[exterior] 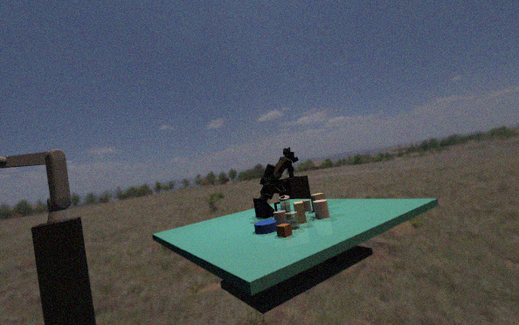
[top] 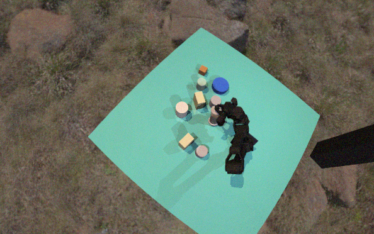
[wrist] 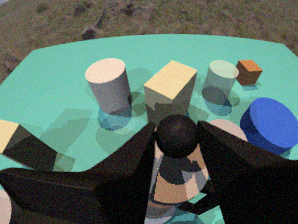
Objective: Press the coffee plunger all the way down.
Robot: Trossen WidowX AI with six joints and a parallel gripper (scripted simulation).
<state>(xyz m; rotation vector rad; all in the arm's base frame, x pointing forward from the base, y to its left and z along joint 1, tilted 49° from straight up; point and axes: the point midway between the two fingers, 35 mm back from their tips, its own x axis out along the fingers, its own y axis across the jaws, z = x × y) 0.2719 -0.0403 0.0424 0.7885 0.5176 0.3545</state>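
The coffee press lies 3 cm behind my gripper tip, 1 cm to the right of it and 8 cm below it. Also, from my gripper tip: blue disc (10 cm ahead, 21 cm to the right, 14 cm below); then pale green cylinder (20 cm ahead, 11 cm to the right, 13 cm below).
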